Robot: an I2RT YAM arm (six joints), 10 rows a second.
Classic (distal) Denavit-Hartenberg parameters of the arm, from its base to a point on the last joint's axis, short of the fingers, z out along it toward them. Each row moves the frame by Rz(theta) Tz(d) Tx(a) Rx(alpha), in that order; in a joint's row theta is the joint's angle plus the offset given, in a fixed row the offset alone. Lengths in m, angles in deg.
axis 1: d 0.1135  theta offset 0  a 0.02  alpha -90
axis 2: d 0  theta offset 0  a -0.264  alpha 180
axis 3: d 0  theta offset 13.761  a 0.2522  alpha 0
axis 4: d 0  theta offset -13.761  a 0.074  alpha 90
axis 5: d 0  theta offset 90  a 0  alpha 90
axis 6: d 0.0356  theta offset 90  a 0  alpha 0
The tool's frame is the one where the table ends.
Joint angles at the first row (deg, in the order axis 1, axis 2, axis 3, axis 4, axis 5, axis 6):
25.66, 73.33, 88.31, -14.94, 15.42, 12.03
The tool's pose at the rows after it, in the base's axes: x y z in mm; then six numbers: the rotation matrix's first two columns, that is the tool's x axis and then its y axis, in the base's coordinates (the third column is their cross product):
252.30 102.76 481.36 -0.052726 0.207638 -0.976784 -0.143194 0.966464 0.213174
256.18 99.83 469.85 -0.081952 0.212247 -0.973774 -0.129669 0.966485 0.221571
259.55 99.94 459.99 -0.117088 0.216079 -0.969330 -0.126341 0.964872 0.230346
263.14 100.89 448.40 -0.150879 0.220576 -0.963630 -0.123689 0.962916 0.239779
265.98 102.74 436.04 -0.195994 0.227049 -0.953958 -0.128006 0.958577 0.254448
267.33 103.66 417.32 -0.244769 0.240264 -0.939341 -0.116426 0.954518 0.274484
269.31 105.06 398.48 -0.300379 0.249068 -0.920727 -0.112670 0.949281 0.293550
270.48 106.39 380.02 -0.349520 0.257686 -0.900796 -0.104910 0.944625 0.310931
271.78 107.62 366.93 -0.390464 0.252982 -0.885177 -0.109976 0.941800 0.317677
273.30 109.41 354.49 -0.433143 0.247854 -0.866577 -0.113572 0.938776 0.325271
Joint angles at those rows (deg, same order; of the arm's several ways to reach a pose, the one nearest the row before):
24.16, 72.64, 86.85, -15.47, 15.46, 12.65
23.19, 72.33, 84.58, -15.31, 14.86, 13.61
22.86, 72.43, 83.12, -15.76, 14.18, 14.61
22.68, 72.54, 81.21, -15.65, 13.58, 15.62
22.66, 72.69, 79.39, -16.07, 12.47, 16.97
22.68, 72.25, 75.86, -15.74, 12.02, 18.85
22.63, 72.22, 72.72, -15.67, 10.80, 20.59
22.67, 72.21, 69.59, -15.29, 9.87, 22.22
22.63, 72.49, 67.67, -15.28, 8.47, 22.83
22.68, 73.02, 66.14, -15.54, 7.12, 23.50

